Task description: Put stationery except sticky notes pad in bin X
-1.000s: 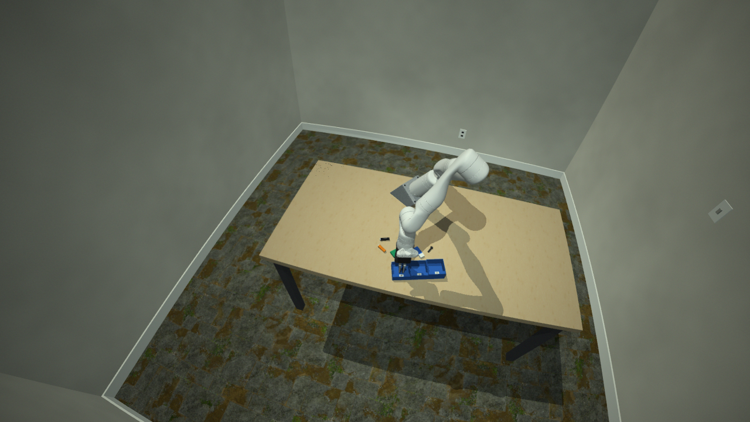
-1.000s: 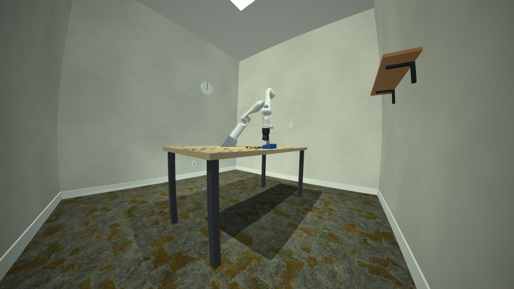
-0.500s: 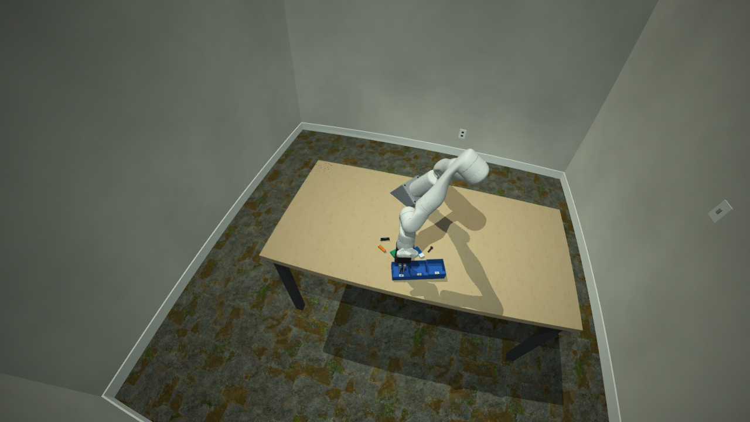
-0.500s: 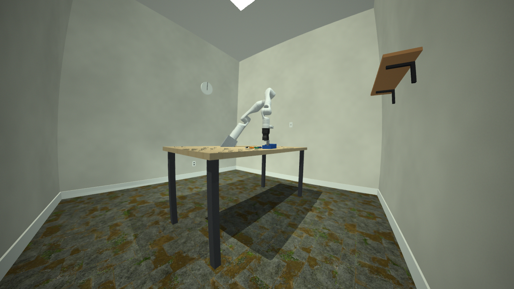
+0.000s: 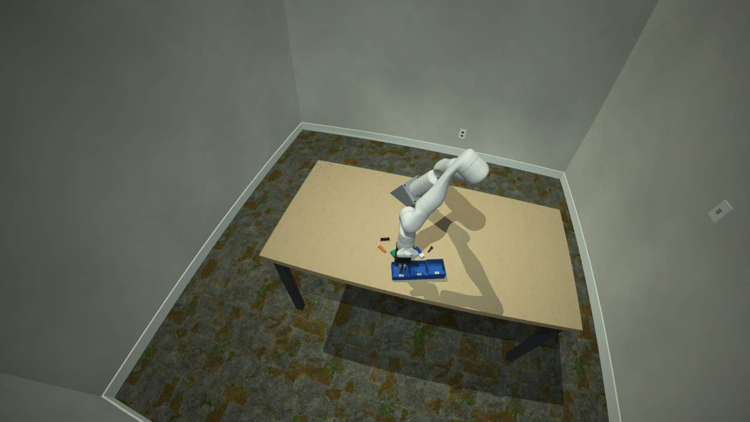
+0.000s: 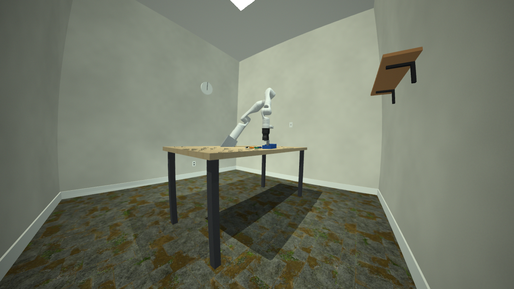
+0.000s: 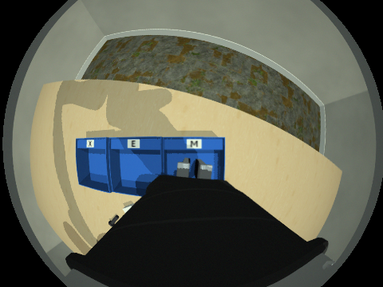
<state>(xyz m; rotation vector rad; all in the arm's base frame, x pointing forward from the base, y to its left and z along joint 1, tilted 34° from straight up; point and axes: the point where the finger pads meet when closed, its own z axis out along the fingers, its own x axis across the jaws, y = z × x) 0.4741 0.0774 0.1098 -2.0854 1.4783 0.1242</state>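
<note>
My gripper is now 40 mm past the blue bin, 70 mm to the right of it and 10 mm above it. The rest, counted from my hand: green pad: 90 mm behind, 70 mm to the right, 30 mm below; small orange item: 80 mm behind, 140 mm to the right, 30 mm below; eraser: 140 mm behind, 40 mm to the left, 30 mm below.
</note>
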